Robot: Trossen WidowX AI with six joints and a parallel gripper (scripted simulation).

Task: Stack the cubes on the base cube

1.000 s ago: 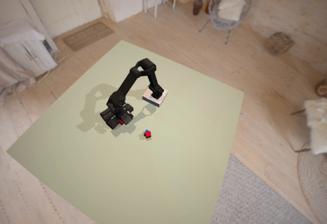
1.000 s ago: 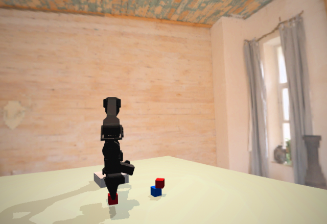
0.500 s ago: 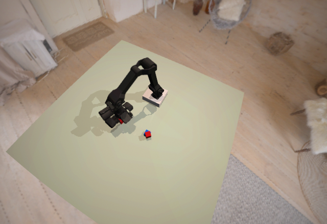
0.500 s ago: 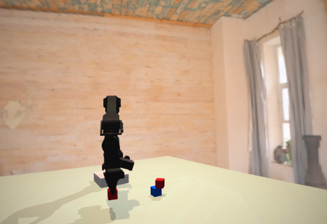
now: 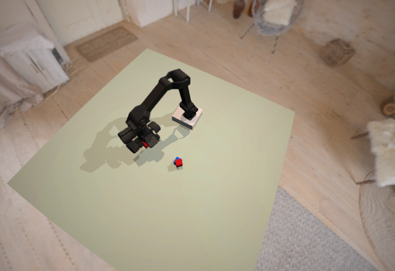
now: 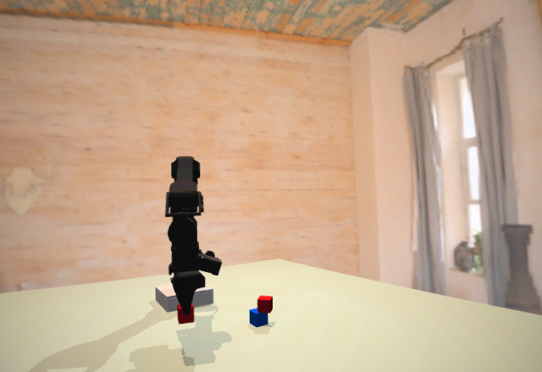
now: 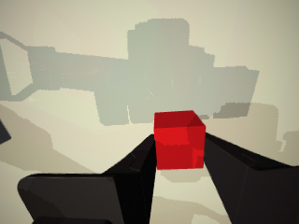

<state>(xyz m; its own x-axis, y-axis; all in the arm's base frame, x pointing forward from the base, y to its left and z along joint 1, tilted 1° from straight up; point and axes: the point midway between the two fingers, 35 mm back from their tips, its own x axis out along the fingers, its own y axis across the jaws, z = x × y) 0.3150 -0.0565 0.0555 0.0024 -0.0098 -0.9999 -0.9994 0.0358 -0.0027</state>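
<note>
Right now my gripper tip is 190 mm to the right of the blue base cube, 50 mm above it and 40 mm past it. The rest, counted from my gripper tip: red cube right at my gripper tip.
</note>
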